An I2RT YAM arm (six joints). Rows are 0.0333 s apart.
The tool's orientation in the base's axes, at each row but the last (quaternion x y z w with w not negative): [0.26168, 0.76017, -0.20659, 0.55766]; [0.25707, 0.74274, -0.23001, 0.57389]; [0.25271, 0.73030, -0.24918, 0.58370]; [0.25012, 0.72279, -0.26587, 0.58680]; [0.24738, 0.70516, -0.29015, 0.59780]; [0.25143, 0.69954, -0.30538, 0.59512]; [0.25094, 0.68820, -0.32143, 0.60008]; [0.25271, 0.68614, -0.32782, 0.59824]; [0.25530, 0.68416, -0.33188, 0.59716]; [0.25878, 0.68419, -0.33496, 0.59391]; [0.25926, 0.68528, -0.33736, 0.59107]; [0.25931, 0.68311, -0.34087, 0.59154]
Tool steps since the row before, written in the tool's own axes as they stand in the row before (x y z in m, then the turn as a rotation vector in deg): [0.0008, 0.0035, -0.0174, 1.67, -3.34, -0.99]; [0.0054, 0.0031, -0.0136, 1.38, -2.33, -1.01]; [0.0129, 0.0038, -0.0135, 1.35, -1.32, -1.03]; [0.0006, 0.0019, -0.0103, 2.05, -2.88, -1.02]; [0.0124, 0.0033, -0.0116, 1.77, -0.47, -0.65]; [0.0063, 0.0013, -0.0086, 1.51, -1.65, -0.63]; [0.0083, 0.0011, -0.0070, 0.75, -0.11, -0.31]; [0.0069, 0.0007, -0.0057, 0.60, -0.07, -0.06]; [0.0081, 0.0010, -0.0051, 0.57, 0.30, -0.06]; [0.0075, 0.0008, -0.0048, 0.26, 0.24, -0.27]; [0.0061, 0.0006, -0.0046, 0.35, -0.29, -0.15]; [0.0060, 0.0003, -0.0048, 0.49, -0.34, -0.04]
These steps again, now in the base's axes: [-0.0109, 0.0134, 0.0042, -3.23, -1.72, -1.23]; [-0.0091, 0.0117, -0.0022, -2.54, -0.97, -0.99]; [-0.0098, 0.0127, -0.0103, -1.88, -0.20, -1.03]; [-0.0062, 0.0084, 0.0010, -3.05, -1.32, -1.58]; [-0.0078, 0.0105, -0.0113, -1.07, 0.13, -1.62]; [-0.0060, 0.0071, -0.0055, -1.86, -0.69, -1.21]; [-0.0051, 0.0056, -0.0078, -0.40, 0.13, -0.70]; [-0.0043, 0.0044, -0.0065, -0.18, -0.03, -0.58]; [-0.0038, 0.0041, -0.0078, 0.10, 0.21, -0.60]; [-0.0037, 0.0039, -0.0072, -0.03, 0.35, -0.27]; [-0.0035, 0.0037, -0.0058, -0.37, -0.08, -0.29]; [-0.0038, 0.0036, -0.0056, -0.36, -0.21, -0.43]
